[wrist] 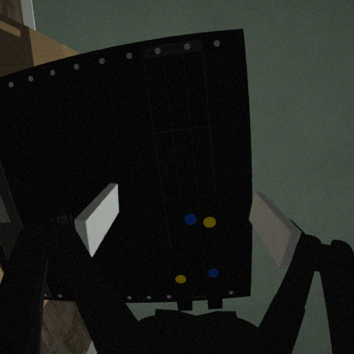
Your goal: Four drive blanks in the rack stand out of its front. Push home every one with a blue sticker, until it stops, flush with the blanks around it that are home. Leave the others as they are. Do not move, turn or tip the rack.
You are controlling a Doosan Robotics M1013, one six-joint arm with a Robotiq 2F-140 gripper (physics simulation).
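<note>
The black rack (120, 110) fills the middle of the wrist view, its front very dark. Toward its lower right are two blue stickers: an upper blue sticker (190, 219) and a lower blue sticker (213, 273). An upper yellow sticker (209, 222) sits just right of the upper blue one, and a lower yellow sticker (180, 279) is left of the lower blue one. How far each blank stands out is hard to tell in the dark. My gripper (185, 202) is wide open and empty, its pale fingertips on either side of the stickers in the view.
Rows of grey round dots run along the rack's top and bottom edges. A tan wooden box-like object (50, 44) shows behind the rack at the upper left. A grey-green surface (300, 110) lies right of and above the rack. Brown wood grain shows at the lower left.
</note>
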